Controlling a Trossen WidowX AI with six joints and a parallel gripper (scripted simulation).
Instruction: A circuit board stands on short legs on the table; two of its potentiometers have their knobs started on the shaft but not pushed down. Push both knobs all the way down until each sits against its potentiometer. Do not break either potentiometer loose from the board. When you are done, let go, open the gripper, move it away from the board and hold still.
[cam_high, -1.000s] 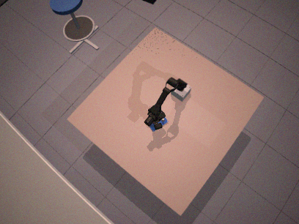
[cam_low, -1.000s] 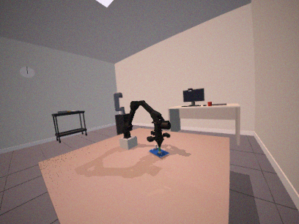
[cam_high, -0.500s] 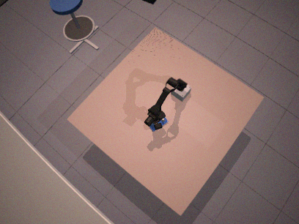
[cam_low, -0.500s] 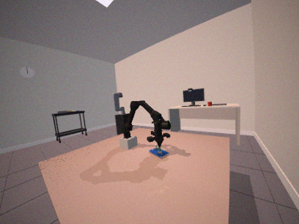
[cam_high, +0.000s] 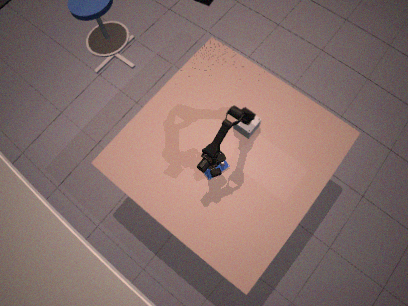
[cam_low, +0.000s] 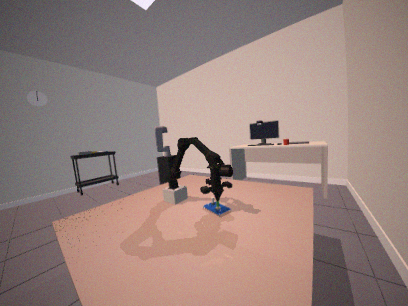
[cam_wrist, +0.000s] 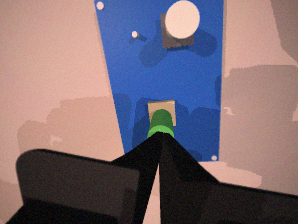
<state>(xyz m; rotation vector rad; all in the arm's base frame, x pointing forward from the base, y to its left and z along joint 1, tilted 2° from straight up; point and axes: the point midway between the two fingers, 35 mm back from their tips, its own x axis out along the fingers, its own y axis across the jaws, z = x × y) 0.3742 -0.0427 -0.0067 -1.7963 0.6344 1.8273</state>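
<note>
The green knob is 1 cm below my gripper tip. Round my gripper tip: pale grey knob 6 cm behind, 4 cm to the left, 2 cm below.
</note>
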